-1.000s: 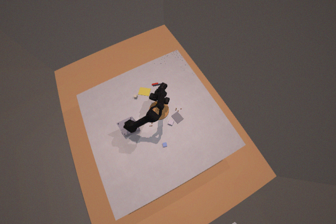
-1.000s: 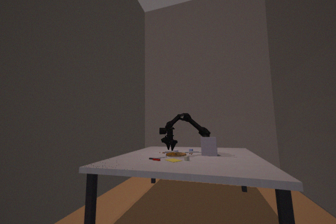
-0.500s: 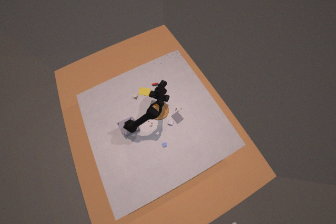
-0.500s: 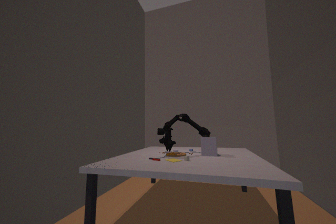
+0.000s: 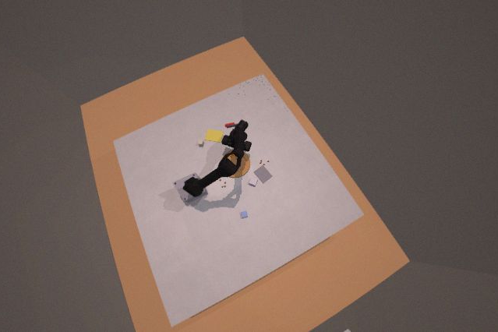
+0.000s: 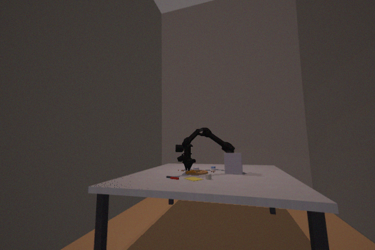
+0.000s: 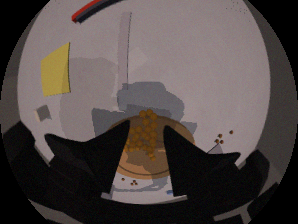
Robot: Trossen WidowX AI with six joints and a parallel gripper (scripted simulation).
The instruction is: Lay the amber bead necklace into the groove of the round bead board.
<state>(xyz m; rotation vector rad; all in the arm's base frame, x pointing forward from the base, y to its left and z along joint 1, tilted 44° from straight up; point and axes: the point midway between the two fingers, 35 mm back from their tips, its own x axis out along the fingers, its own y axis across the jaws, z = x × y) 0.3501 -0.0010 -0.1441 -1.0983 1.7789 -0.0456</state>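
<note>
My gripper tip is 6 cm past the round bead board, 8 cm to the left of it and 2 cm above it. Also, from my gripper tip: thin grey bar (4 cm ahead, 9 cm to the left, 3 cm below); then yellow pad (9 cm behind, 19 cm to the left, 3 cm below); then red-handled tool (6 cm ahead, 20 cm to the left, 2 cm below).
</note>
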